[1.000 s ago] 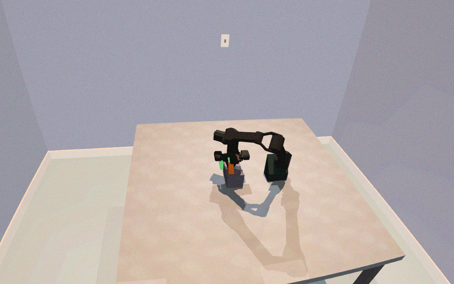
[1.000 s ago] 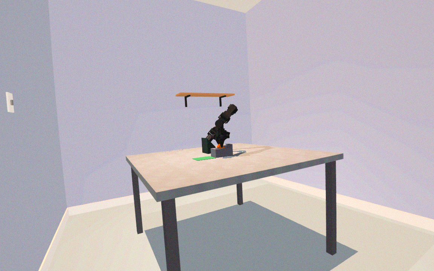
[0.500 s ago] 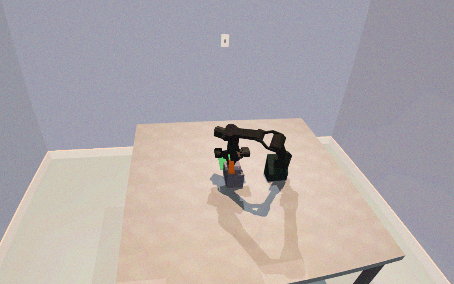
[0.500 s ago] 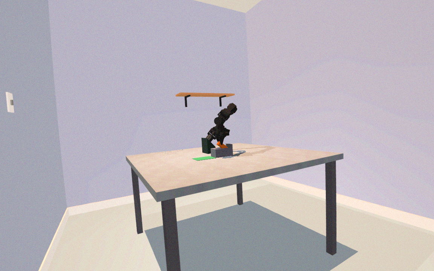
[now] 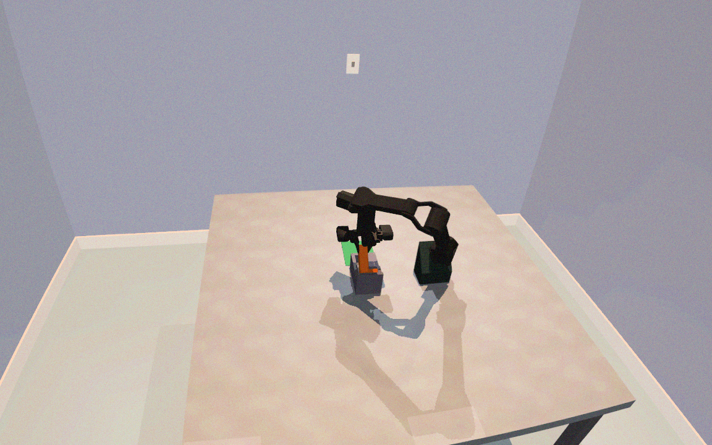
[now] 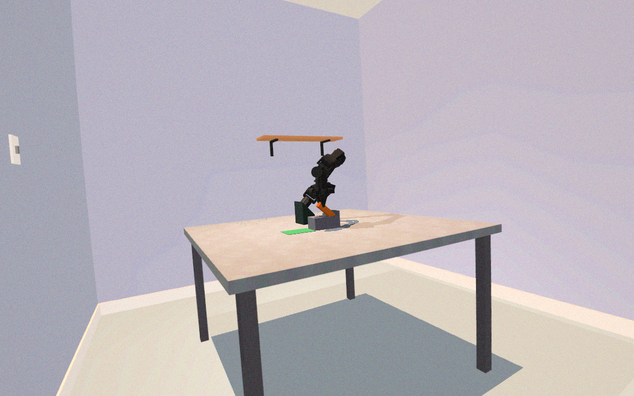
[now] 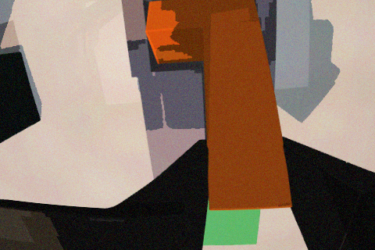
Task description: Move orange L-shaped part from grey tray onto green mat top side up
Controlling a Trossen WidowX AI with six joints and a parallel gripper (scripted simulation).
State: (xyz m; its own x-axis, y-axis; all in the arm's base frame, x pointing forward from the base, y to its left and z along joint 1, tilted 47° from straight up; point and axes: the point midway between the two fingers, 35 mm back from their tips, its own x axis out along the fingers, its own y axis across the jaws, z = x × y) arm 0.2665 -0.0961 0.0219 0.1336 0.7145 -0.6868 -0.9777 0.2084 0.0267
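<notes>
Now: the green mat 14 cm to the right of my gripper tip, 13 cm below it and 4 cm behind it. Round my gripper tip: orange L-shaped part (3 cm to the left, 3 cm below, 1 cm behind).
</notes>
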